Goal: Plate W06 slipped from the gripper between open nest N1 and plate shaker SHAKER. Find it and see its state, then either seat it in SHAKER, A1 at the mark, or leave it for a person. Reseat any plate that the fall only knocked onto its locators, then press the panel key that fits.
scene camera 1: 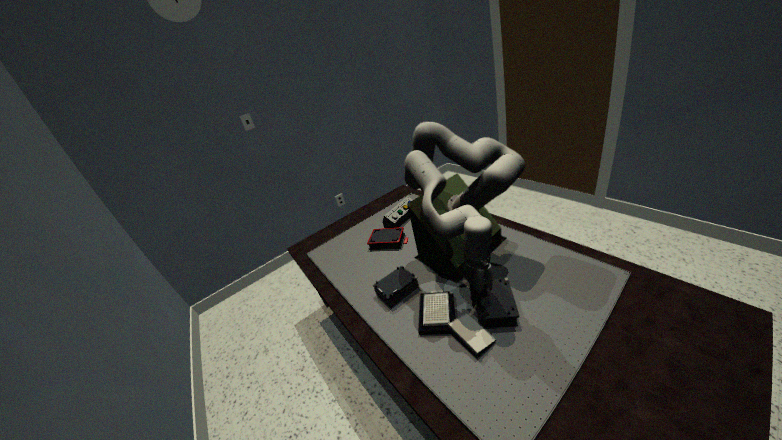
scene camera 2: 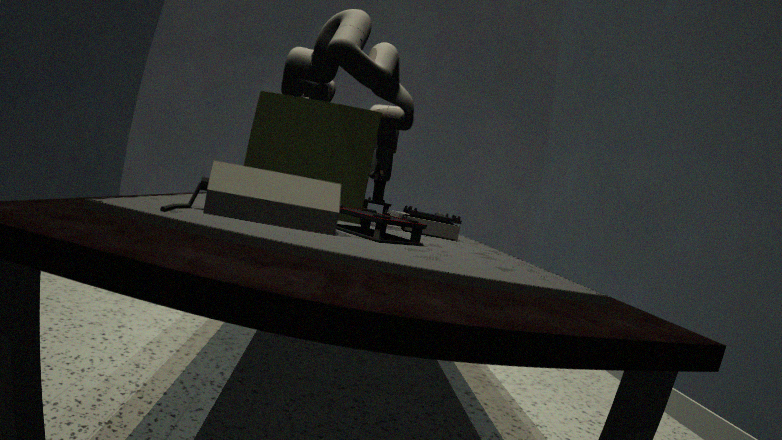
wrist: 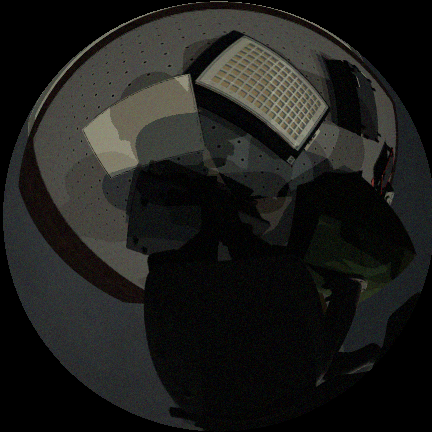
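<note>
A beige plate lies flat on the grey mat with a smooth, closed face up, and no wells show. One corner is next to a black nest that carries a white well plate, grid up and level. My gripper is shut and empty. It hangs low over a dark station, just behind the beige plate. In the wrist view the fingers are only a dark shape.
Another dark station stands to the left on the mat. A red-rimmed nest and the key panel are further back. The green pedestal carries the arm.
</note>
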